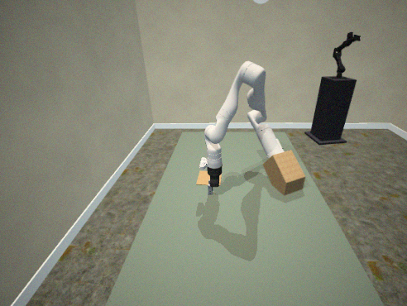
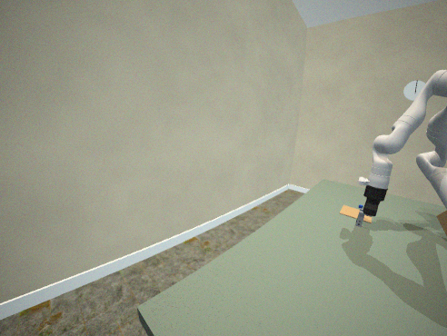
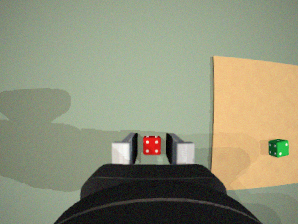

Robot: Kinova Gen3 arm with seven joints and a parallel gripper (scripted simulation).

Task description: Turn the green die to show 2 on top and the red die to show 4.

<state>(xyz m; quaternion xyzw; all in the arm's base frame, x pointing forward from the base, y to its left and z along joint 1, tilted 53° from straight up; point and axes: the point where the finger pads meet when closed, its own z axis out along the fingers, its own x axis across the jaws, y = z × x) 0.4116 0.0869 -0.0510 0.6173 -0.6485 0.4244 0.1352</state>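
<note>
Now: the red die 10 mm below my hand. Round my hand: tan mat: 130 mm to the right, 20 mm below, 10 mm behind; blue die: 250 mm to the right, 50 mm behind, 10 mm below; green die: 130 mm to the right, 30 mm behind, 10 mm below.
</note>
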